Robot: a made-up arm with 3 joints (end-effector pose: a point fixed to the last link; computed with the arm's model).
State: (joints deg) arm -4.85 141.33 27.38
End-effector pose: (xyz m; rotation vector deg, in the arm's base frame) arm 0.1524 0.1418 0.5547 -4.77 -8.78 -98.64
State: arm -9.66 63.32 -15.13
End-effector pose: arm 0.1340 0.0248 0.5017 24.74 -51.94 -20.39
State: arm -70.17 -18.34 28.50
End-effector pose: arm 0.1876 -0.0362 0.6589 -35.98 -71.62 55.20
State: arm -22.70 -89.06 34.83
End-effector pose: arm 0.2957 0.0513 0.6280 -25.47 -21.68 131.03
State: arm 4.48 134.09 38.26
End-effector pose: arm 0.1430 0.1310 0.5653 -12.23 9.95 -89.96
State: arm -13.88 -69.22 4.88
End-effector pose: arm 0.3054 0.0178 0.5665 19.93 -10.44 111.39
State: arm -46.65 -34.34 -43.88
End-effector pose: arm 0.2780 -0.0003 0.5843 51.30 -46.80 90.07
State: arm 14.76 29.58 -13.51
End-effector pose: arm 0.1364 -0.0176 0.5021 33.19 -18.68 5.46
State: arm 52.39 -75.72 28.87
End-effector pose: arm 0.2204 0.0287 0.4318 58.82 24.35 104.63
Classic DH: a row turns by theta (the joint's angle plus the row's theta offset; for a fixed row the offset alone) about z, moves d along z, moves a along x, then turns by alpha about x. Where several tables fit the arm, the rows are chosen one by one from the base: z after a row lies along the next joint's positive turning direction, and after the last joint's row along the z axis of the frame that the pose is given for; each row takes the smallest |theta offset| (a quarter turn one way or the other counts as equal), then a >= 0, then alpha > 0; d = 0 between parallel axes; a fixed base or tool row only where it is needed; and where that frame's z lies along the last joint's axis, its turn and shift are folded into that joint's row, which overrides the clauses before.
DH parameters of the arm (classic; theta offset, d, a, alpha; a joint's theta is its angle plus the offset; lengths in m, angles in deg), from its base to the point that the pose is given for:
base (fixed): 0 0.5755 0.1354 -90
joint 1: 0 0.0599 0.0717 -90
joint 2: 90 0.0382 0.031 -90
joint 3: -32.27 0.0041 0.0666 -82.31
tool (fixed): 133.17 0.022 0 0

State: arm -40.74 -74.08 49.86
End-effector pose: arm 0.2505 0.0290 0.6782 -59.31 -39.00 106.77
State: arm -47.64 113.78 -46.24
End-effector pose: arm 0.2184 0.0928 0.5194 40.02 -124.72 -62.31
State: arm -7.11 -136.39 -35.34
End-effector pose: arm 0.2753 0.1105 0.5008 63.99 62.65 147.75
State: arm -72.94 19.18 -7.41
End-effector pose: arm 0.2063 -0.0286 0.5887 13.78 -97.11 38.66
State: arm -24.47 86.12 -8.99
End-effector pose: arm 0.1408 0.0605 0.5057 21.00 -64.56 -41.75
